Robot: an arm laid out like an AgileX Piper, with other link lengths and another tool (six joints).
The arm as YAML. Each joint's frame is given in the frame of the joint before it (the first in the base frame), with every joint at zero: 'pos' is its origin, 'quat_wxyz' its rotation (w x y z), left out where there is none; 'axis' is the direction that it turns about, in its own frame. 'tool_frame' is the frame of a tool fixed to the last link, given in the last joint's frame.
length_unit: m
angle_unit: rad
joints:
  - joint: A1
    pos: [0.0, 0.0, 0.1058]
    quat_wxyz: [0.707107, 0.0, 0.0, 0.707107]
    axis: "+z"
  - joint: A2
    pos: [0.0, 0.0, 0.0]
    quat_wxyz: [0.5, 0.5, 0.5, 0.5]
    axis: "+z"
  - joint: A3
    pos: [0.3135, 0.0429, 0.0]
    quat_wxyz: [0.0, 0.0, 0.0, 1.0]
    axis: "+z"
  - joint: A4
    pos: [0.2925, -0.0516, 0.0]
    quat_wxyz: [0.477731, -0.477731, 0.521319, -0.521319]
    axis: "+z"
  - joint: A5
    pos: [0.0, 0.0, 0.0]
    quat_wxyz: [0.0, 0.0, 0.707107, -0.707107]
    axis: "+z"
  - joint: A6
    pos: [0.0, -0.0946, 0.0]
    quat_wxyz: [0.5, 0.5, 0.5, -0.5]
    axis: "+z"
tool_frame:
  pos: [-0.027, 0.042, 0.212]
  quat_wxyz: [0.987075, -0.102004, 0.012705, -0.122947]
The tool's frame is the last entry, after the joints.
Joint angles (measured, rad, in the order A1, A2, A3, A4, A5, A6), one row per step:
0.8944 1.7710 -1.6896 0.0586 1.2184 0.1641
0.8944 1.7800 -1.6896 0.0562 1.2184 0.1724
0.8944 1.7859 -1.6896 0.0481 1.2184 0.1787
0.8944 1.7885 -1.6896 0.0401 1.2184 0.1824
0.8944 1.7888 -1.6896 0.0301 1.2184 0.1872
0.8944 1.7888 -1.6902 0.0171 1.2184 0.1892
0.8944 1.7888 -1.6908 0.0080 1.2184 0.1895
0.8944 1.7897 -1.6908 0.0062 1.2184 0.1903
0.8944 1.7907 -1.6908 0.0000 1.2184 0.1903
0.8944 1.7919 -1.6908 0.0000 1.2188 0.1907
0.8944 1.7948 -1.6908 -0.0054 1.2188 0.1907
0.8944 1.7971 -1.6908 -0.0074 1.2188 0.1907
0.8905 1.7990 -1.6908 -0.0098 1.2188 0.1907
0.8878 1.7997 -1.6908 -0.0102 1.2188 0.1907
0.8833 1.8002 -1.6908 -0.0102 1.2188 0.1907
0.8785 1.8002 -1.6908 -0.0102 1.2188 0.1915
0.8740 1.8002 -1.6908 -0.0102 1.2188 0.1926
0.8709 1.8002 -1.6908 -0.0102 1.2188 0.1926
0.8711 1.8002 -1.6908 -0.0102 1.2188 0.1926
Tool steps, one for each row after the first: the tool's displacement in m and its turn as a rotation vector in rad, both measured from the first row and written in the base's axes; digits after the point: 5 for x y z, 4 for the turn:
0.00064 0.00013 -0.00427 -0.0071 0.0063 -0.0078
0.00255 -0.00098 -0.00738 -0.0156 0.0055 -0.0137
0.00442 -0.00226 -0.00894 -0.0220 0.0019 -0.0171
0.00671 -0.00390 -0.00947 -0.0275 -0.0043 -0.0216
0.00983 -0.00612 -0.00976 -0.0347 -0.0143 -0.0235
0.01206 -0.00768 -0.00989 -0.0398 -0.0218 -0.0237
0.01248 -0.00797 -0.01037 -0.0415 -0.0224 -0.0245
0.01394 -0.00912 -0.01107 -0.0461 -0.0267 -0.0244
0.01388 -0.00918 -0.01166 -0.0472 -0.0256 -0.0247
0.01517 -0.01016 -0.01322 -0.0529 -0.0280 -0.0246
0.01566 -0.01051 -0.01437 -0.0559 -0.0282 -0.0246
0.01776 -0.01201 -0.01535 -0.0589 -0.0288 -0.0284
0.01890 -0.01282 -0.01570 -0.0598 -0.0286 -0.0311
0.02065 -0.01406 -0.01593 -0.0602 -0.0282 -0.0356
0.02250 -0.01535 -0.01592 -0.0601 -0.0278 -0.0411
0.02422 -0.01656 -0.01591 -0.0600 -0.0274 -0.0466
0.02541 -0.01743 -0.01591 -0.0600 -0.0273 -0.0497
0.02534 -0.01737 -0.01591 -0.0600 -0.0273 -0.0495

